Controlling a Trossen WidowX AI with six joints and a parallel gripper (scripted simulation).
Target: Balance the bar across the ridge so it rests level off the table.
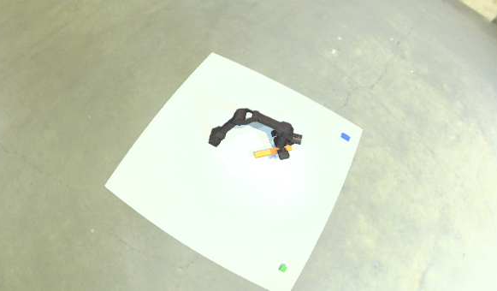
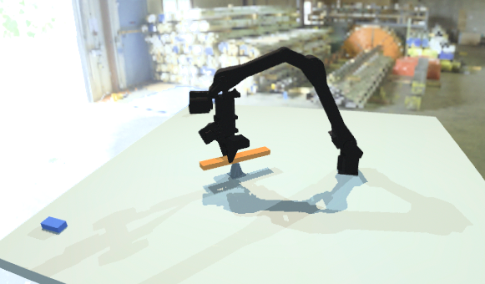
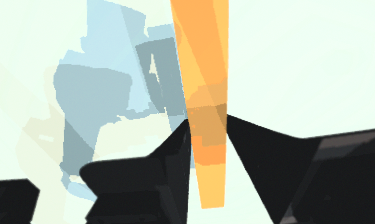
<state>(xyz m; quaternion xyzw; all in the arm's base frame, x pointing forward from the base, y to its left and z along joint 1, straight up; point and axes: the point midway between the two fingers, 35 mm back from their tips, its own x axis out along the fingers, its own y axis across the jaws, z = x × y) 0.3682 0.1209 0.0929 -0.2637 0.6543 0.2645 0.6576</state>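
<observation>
My gripper tip is now 20 mm to the left of the orange bar and 20 mm past it. From my gripper tip the other things lie so: blue block: 380 mm to the left, 370 mm ahead, 50 mm below; green block: 620 mm to the right, 370 mm ahead, 40 mm below.
</observation>
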